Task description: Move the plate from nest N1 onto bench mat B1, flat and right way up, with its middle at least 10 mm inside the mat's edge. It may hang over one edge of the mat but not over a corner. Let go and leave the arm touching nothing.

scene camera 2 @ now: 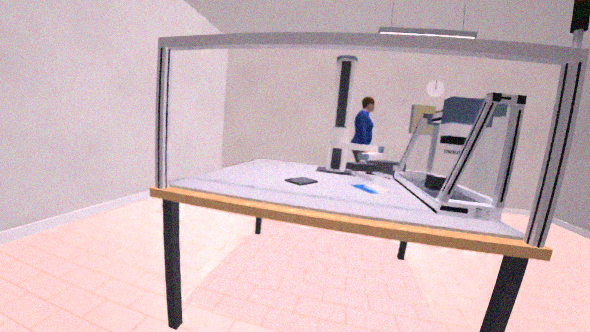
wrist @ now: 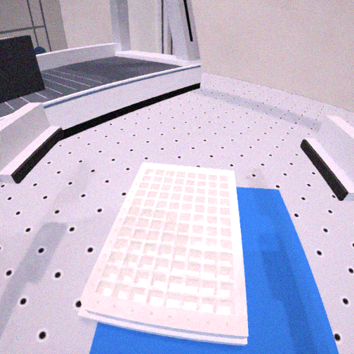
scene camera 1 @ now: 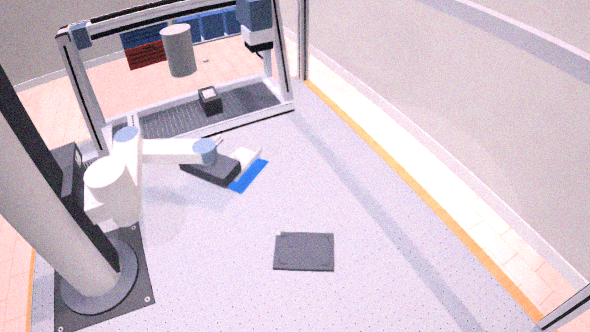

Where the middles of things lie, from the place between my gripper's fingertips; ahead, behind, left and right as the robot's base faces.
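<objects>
With the white plate (wrist: 172, 265), my hand is 20 mm past it, 10 mm to the left of it and 70 mm above it. The blue bench mat B1 (wrist: 283, 302) is 50 mm to the right of my hand, 30 mm behind it and 80 mm below it, while the dark nest N1 (scene camera 1: 302, 251) is 430 mm to the right of my hand, 20 mm ahead of it and 70 mm below it.
</objects>
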